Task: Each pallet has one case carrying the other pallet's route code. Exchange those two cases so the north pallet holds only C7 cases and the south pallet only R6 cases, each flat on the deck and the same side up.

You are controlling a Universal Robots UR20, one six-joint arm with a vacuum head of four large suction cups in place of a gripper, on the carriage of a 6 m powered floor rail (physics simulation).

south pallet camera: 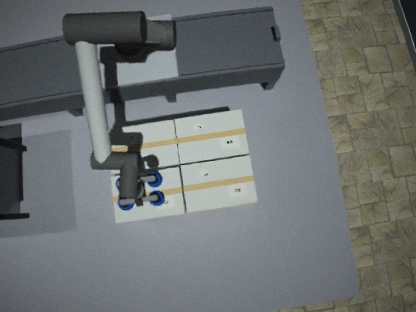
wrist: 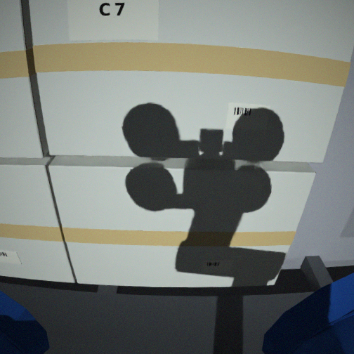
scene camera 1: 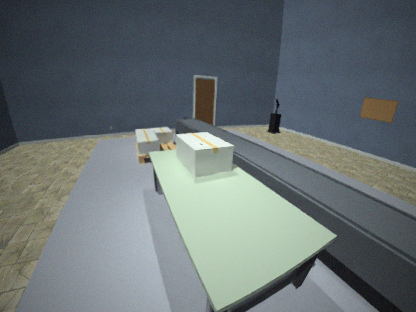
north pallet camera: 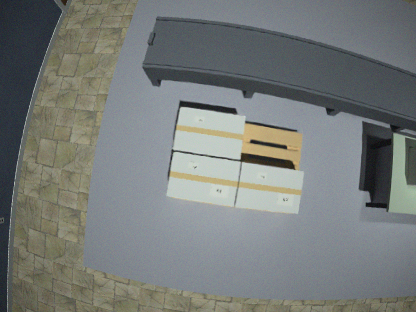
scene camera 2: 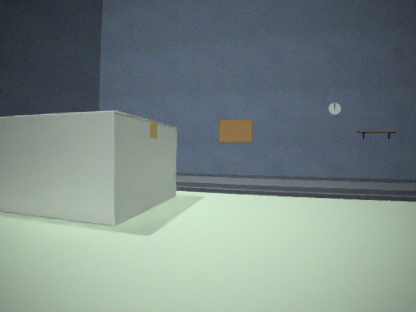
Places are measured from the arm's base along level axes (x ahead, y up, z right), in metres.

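Pixels of known places: arm's base at its link origin: (south pallet camera: 133, 50).
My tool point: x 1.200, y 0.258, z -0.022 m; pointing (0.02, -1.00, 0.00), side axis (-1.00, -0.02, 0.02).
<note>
Ahead of a thing's pixels: the offset from my tool point to its middle. Level surfaces: height alone.
My gripper (south pallet camera: 140, 191) is open: the four blue cups hang above the front-left case {dz +0.054, dx +0.005, dy -0.556 m} (south pallet camera: 140, 215) (wrist: 100, 105) of the south pallet, holding nothing. That case reads C7 in the wrist view. Three more cases share the pallet: back-left {dz +0.053, dx -0.404, dy -0.556 m} (south pallet camera: 160, 156), back-right {dz -0.531, dx -0.414, dy -0.556 m} (south pallet camera: 212, 150) and front-right {dz -0.538, dx -0.012, dy -0.556 m} (south pallet camera: 215, 195); the right pair's small labels look like R6. The north pallet (north pallet camera: 272, 134) shows bare slats at its back-right corner and bears three cases: back-left (north pallet camera: 210, 142), front-left (north pallet camera: 200, 186) and front-right (north pallet camera: 265, 197). A white taped case (scene camera 1: 212, 157) (scene camera 2: 60, 165) sits flat on the green table; its code is unreadable.
The green table {dy -0.298 m} (scene camera 1: 240, 225) (scene camera 2: 275, 250) (north pallet camera: 400, 195) stands between the pallets. The dark floor rail (scene camera 1: 300, 170) (north pallet camera: 275, 62) (south pallet camera: 225, 50) runs behind them. The arm's pale carriage plate (south pallet camera: 167, 70) is on the rail behind the south pallet.
</note>
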